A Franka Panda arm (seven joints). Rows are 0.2 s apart.
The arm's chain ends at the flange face. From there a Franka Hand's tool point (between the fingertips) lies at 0.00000 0.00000 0.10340 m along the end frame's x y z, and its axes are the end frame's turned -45 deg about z.
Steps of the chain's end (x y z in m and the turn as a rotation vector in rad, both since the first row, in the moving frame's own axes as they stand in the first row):
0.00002, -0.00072, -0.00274, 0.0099, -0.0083, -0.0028
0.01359, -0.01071, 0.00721, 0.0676, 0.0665, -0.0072
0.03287, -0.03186, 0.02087, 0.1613, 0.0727, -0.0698
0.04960, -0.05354, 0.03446, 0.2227, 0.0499, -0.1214
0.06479, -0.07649, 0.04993, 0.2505, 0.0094, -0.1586
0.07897, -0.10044, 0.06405, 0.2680, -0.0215, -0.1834
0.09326, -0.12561, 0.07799, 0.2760, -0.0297, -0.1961
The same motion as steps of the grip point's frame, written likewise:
0.00064, -0.00183, -0.00275, 0.0129, 0.0011, -0.0028
0.02697, 0.00192, 0.00675, 0.0008, 0.0948, -0.0072
0.06255, -0.00632, 0.01926, 0.0626, 0.1655, -0.0698
0.09188, -0.01648, 0.03178, 0.1222, 0.1928, -0.1214
0.11724, -0.02714, 0.04670, 0.1705, 0.1838, -0.1586
0.14264, -0.03761, 0.06035, 0.2047, 0.1743, -0.1834
0.17026, -0.04655, 0.07404, 0.2162, 0.1742, -0.1961

